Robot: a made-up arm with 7 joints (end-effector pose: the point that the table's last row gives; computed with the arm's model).
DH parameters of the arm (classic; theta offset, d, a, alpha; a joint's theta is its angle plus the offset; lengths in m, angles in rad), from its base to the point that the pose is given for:
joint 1: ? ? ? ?
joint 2: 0 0 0 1.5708
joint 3: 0 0.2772 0.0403 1.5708
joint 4: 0 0 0.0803 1.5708
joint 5: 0 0.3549 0 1.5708
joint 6: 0 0 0.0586 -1.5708
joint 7: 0 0.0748 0 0
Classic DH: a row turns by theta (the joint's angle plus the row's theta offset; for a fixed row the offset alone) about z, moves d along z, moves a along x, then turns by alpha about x.
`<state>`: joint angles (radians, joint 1 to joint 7).
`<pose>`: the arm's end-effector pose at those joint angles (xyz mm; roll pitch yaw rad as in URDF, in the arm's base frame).
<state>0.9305 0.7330 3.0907 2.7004 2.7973 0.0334 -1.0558</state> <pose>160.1 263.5 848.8 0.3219 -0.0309 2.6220</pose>
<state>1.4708 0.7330 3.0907 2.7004 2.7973 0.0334 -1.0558</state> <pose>1.7 308.3 848.8 0.3219 -0.0309 -3.1209</pose>
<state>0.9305 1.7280 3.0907 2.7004 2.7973 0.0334 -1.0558</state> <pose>396.1 580.3 300.9 1.3164 -0.1180 2.5412</pose>
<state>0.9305 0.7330 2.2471 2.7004 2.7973 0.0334 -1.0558</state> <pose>88.2 398.9 789.8 0.2008 0.5119 1.9482</pose>
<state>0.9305 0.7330 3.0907 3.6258 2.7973 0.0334 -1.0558</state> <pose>333.2 463.2 567.3 1.2449 -0.1315 2.5073</pose>
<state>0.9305 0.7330 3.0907 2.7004 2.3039 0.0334 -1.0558</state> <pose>151.7 289.1 843.7 0.2950 0.1078 2.1478</pose>
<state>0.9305 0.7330 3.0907 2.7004 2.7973 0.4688 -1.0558</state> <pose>194.0 285.8 854.9 0.7154 -0.2162 2.5156</pose>
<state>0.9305 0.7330 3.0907 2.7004 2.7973 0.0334 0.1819</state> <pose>160.1 263.5 848.8 0.0781 -0.3141 -2.4309</pose>
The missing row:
joint 1: 0 0.2112 0 -1.5708
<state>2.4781 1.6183 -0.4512 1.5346 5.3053 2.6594 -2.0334</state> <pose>-87.7 348.2 -92.6 -0.1308 0.1338 -1.6816</pose>
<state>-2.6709 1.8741 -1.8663 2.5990 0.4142 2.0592 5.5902</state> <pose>-620.5 -49.3 65.6 1.5061 0.7953 2.5592</pose>
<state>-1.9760 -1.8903 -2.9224 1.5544 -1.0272 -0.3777 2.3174</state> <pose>-56.6 287.4 -310.3 3.1297 0.5469 -0.2389</pose>
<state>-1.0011 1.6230 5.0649 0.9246 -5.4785 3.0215 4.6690</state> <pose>-148.9 -241.6 58.9 -1.2586 0.9369 -1.3302</pose>
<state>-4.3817 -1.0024 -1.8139 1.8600 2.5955 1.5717 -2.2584</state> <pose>527.8 -326.8 449.9 -0.3024 0.2884 -2.3542</pose>
